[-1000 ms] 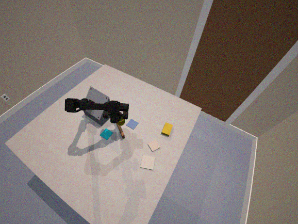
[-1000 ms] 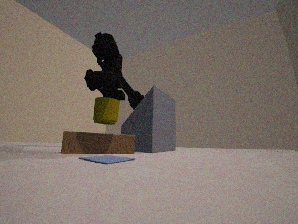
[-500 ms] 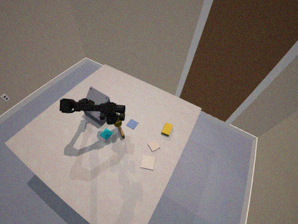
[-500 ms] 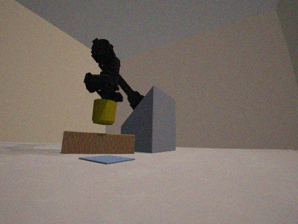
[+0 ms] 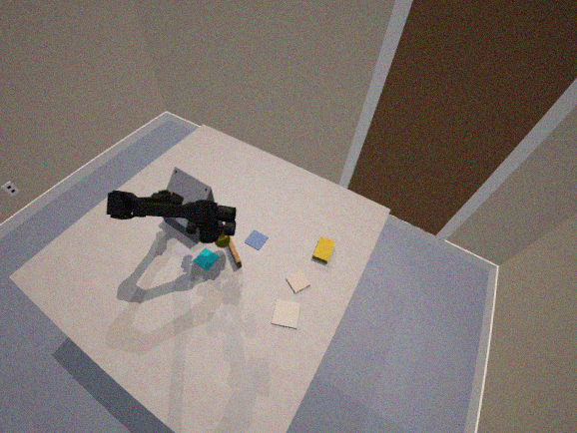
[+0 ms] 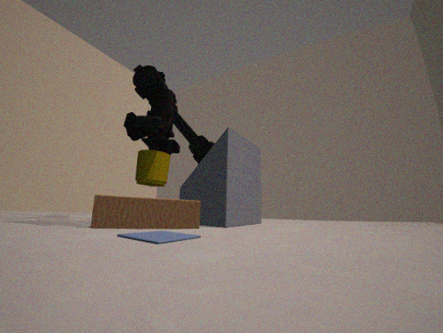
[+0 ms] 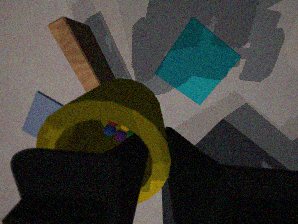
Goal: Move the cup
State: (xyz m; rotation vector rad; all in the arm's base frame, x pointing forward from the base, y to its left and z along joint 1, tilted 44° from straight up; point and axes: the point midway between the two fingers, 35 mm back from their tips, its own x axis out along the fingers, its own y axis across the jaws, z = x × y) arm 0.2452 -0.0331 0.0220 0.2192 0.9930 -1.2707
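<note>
Right now my gripper tip is 100 mm above the wooden bar, 40 mm to the right of it and 40 mm short of it. From my gripper tip the other things lie so: yellow cup 20 mm ahead, 10 mm to the left; blue pad 140 mm to the left, 130 mm below, 110 mm ahead.
</note>
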